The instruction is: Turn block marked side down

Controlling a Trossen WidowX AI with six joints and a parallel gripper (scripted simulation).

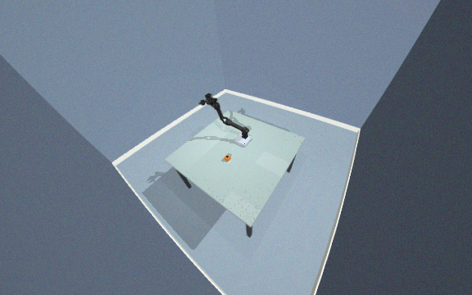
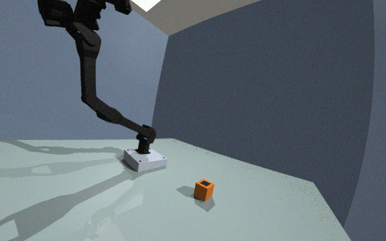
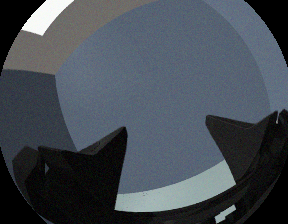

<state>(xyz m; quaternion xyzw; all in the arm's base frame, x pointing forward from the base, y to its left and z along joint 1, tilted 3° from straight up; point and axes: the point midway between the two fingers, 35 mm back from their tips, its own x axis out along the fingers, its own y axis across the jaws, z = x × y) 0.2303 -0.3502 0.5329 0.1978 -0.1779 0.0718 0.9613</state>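
The orange block lies 550 mm below my gripper tip, 370 mm to the left of it and 100 mm ahead of it.
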